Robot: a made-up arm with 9 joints.
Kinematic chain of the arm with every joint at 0, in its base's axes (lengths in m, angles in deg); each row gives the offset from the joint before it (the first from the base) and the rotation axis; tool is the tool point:
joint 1: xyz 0 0 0.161 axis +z
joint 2: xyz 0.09 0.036 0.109 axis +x
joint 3: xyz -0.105 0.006 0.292 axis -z
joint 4: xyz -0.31 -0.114 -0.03 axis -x
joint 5: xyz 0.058 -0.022 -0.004 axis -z
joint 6: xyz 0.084 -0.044 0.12 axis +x
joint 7: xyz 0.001 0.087 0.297 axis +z
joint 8: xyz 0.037 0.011 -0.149 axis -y
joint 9: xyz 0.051 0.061 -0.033 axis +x
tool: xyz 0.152 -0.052 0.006
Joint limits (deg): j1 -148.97..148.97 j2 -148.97..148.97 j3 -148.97..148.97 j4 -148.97..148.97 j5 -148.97..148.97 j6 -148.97..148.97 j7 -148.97..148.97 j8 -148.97..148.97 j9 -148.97..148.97
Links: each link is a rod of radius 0.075 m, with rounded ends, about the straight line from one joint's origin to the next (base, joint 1, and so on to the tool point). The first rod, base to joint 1, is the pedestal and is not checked.
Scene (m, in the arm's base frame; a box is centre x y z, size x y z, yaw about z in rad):
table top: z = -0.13
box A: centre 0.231 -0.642 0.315 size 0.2 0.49 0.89 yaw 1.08
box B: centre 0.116 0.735 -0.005 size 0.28 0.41 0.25 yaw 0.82
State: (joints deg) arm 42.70 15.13 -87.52 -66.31 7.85 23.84 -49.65 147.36 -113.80
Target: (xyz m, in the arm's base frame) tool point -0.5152 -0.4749 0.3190
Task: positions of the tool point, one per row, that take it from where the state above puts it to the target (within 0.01 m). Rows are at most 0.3 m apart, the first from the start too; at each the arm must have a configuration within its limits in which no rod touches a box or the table.
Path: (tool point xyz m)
1: 0.4531 0.0798 0.8060
2: 0.2947 0.0394 0.9196
3: 0.0693 -0.0040 0.9876
4: -0.1827 -0.0644 0.9683
5: -0.1531 -0.2181 0.9233
6: -0.1583 -0.3378 0.8434
7: -0.1926 -0.4137 0.7499
8: -0.2460 -0.4449 0.6622
9: -0.2703 -0.4419 0.6688
10: -0.2996 -0.4544 0.6576
11: -0.3394 -0.4780 0.6191
12: -0.3937 -0.4996 0.5466
13: -0.4574 -0.5020 0.4423
14: -0.5152 -0.4749 0.3191

